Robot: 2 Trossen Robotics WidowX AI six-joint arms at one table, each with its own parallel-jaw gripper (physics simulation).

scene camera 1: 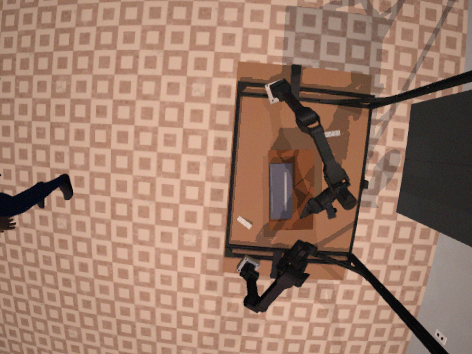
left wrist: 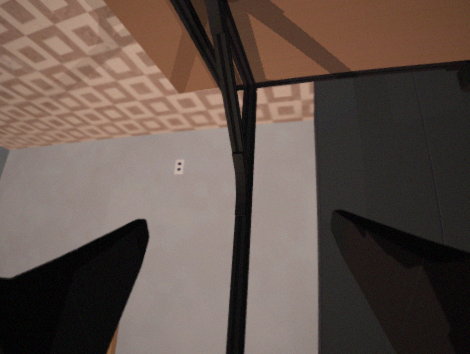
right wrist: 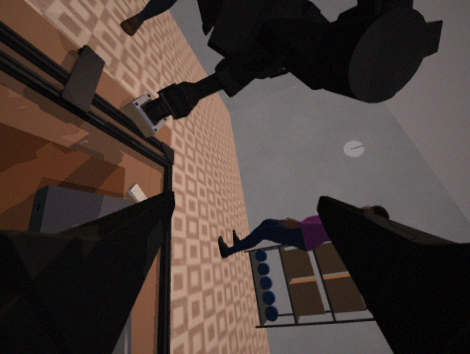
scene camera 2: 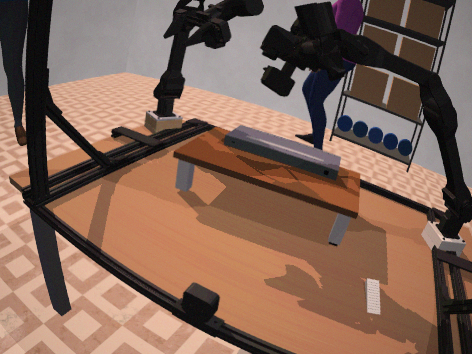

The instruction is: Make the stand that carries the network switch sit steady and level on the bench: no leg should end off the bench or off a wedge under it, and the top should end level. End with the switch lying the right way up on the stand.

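Places are measured from the left arm's base along level axes (x back, y right, z up), in millimetres.
Pixels of known places: left gripper, fingertip midpoint: (scene camera 1: 313,265) (left wrist: 240,224) (scene camera 2: 173,41); right gripper, fingertip midpoint: (scene camera 1: 302,217) (right wrist: 247,200); left arm's base, origin of the base link: (scene camera 1: 248,268) (right wrist: 152,112) (scene camera 2: 164,114); right arm's base, origin of the base link: (scene camera 1: 277,90) (scene camera 2: 447,232).
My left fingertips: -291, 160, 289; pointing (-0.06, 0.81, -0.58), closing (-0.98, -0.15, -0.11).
Ahead of a thing's pixels: the offset from my left fingertips to its top centre, as dx, dy, dz.
The stand (scene camera 1: 300,157) (scene camera 2: 210,150) (right wrist: 102,176) has a brown top and grey legs. Its near left leg @(-107, -25, -259) (scene camera 2: 184,175) and near right leg @(-425, -222, -259) (scene camera 2: 339,229) show in scene camera 2; the right one has a dark lower end. The far legs are hidden, and I cannot tell whether the top is level. The grey switch @(-189, -254, -217) (scene camera 1: 280,192) (scene camera 2: 282,151) (right wrist: 75,207) lies lengthwise along the top's far side. Pale ridged strips, possibly the wedges, lie apart from the stand: one @(-598, -148, -334) (scene camera 1: 332,133) (scene camera 2: 373,296), another @(+81, -312, -334) (scene camera 1: 244,222) (right wrist: 136,193). My left gripper (left wrist: 240,224) and right gripper (right wrist: 247,200) are open, empty and raised.
A black frame (scene camera 2: 122,274) edges the bench, with a small black block (scene camera 2: 200,301) on its near rail. Posts rise at the corners. My right arm reaches above the stand. A person (scene camera 2: 320,97) and a shelf rack (scene camera 2: 392,107) are beyond the bench.
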